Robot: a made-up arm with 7 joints.
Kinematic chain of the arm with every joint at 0, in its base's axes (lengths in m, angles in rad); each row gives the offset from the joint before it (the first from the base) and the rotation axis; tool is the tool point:
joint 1: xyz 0 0 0 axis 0 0.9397 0.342
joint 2: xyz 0 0 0 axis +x
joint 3: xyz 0 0 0 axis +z
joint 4: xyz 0.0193 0 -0.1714 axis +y
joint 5: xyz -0.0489 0 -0.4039 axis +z
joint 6: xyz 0 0 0 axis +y
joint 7: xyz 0 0 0 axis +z
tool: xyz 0 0 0
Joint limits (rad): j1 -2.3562..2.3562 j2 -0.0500..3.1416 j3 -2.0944..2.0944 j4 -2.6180..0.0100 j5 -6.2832..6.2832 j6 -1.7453..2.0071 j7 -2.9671..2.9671
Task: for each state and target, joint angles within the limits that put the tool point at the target. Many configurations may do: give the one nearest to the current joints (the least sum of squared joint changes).
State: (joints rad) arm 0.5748 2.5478 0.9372 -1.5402 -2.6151 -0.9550 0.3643
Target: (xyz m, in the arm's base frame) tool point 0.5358 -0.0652 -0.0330
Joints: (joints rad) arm 1.1548 3.0847 0.8563 -1.0389 -2.6151 -0.9550 0.3643
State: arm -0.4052 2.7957 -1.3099 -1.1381 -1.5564 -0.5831 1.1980
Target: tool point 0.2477 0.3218 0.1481
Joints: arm -0.5617 2.9165 -1.0052 -1.8635 -1.5564 -0.5831 1.1980
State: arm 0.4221 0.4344 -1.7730 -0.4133 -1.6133 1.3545 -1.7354
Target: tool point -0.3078 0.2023 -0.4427
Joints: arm 0.4998 0.6888 -1.8097 -0.4712 -1.6133 1.3545 -1.7354
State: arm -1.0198 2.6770 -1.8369 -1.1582 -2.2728 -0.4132 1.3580
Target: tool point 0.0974 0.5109 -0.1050
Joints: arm -0.9351 2.1307 -2.0295 -1.1416 -2.2728 -0.4132 1.3580
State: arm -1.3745 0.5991 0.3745 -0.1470 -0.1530 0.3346 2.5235
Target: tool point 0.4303 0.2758 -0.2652
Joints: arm -0.9534 0.6668 0.3619 0.0088 -0.1530 0.3346 2.5235
